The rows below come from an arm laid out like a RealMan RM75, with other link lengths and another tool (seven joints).
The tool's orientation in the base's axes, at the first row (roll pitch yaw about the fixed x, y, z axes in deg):
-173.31 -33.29 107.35
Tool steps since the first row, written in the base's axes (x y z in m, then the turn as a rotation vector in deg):
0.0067 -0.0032 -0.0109 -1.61 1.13 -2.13
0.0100 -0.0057 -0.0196 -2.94 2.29 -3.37
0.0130 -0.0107 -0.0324 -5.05 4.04 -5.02
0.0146 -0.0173 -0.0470 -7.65 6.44 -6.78
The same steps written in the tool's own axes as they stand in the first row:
-0.0102 0.0061 0.0057 0.13 -0.88 2.76
-0.0178 0.0092 0.0108 0.71 -1.58 4.71
-0.0296 0.0114 0.0181 1.73 -2.76 7.51
-0.0432 0.0120 0.0266 3.32 -4.15 10.85

